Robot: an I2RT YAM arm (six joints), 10 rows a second.
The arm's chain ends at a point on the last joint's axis. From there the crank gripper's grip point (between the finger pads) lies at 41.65 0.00 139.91 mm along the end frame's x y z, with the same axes.
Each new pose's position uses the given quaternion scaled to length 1; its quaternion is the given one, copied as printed.
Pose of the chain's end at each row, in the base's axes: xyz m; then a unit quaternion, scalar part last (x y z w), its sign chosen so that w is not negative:
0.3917 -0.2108 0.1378 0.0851 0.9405 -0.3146 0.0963
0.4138 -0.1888 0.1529 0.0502 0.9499 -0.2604 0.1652
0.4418 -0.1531 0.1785 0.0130 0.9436 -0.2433 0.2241
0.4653 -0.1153 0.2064 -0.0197 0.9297 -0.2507 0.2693
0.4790 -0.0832 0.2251 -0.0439 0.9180 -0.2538 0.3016
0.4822 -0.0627 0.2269 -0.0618 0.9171 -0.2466 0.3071
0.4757 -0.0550 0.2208 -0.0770 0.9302 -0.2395 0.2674
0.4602 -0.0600 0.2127 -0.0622 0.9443 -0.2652 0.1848
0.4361 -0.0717 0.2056 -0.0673 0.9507 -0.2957 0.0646
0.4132 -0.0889 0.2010 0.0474 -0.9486 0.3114 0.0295
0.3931 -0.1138 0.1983 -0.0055 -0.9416 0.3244 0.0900
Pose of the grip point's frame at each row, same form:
0.3693 -0.2917 0.0184 0.0851 0.9405 -0.3146 0.0963
0.4149 -0.2600 0.0254 0.0502 0.9499 -0.2604 0.1652
0.4626 -0.2217 0.0513 0.0130 0.9436 -0.2433 0.2241
0.5012 -0.1862 0.0839 -0.0197 0.9297 -0.2507 0.2693
0.5257 -0.1544 0.1065 -0.0439 0.9180 -0.2538 0.3016
0.5318 -0.1317 0.1082 -0.0618 0.9171 -0.2466 0.3071
0.5153 -0.1229 0.0978 -0.0770 0.9302 -0.2395 0.2674
0.4752 -0.1358 0.0889 -0.0622 0.9443 -0.2652 0.1848
0.4179 -0.1561 0.0879 -0.0673 0.9507 -0.2957 0.0646
0.3681 -0.1749 0.0920 0.0474 -0.9486 0.3114 0.0295
0.3279 -0.1963 0.0970 -0.0055 -0.9416 0.3244 0.0900

